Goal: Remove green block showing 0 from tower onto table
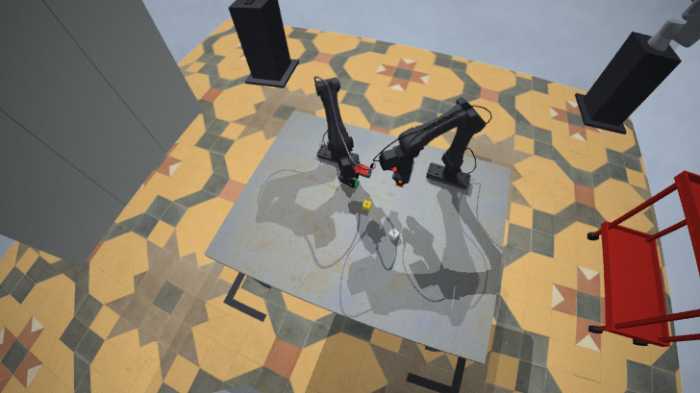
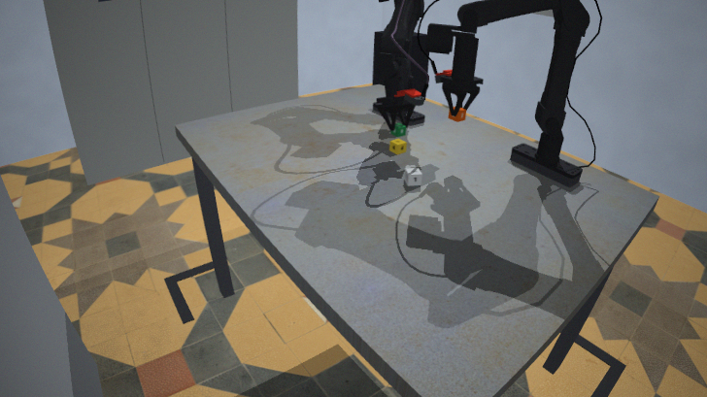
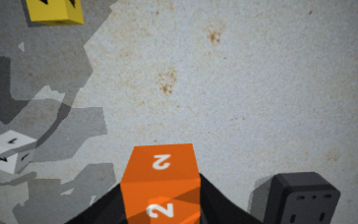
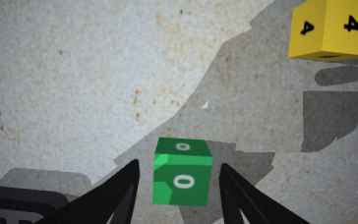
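Now: right hand 1 cm above the green block showing 0. From my right hand the other things lie so: yellow block (10 cm ahead, 8 cm to the left, 1 cm below); then orange block showing 2 (20 cm to the left, 10 cm above, 1 cm ahead).
Right now the orange block showing 2 is 10 mm below my left hand. The rest, counted from my left hand: yellow block (80 mm ahead, 120 mm to the right, 120 mm below); then green block showing 0 (10 mm behind, 200 mm to the right, 120 mm below).
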